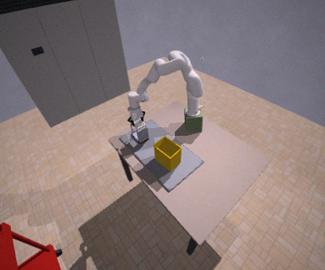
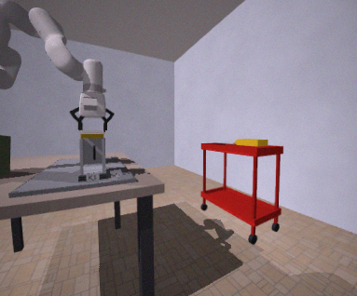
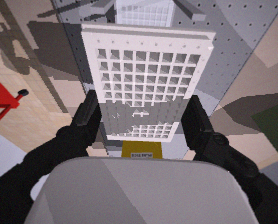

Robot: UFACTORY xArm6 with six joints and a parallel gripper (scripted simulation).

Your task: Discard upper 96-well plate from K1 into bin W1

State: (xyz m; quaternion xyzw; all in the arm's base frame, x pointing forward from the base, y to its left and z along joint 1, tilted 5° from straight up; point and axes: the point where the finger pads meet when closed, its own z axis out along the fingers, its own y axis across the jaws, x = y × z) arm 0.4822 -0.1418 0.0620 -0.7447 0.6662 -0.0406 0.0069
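My gripper is now 70 mm past the yellow plastics bin W1, 350 mm to the right of it and 100 mm above it. Also, from my hand: rack label 10 mm ahead, 90 mm to the right, 180 mm below.
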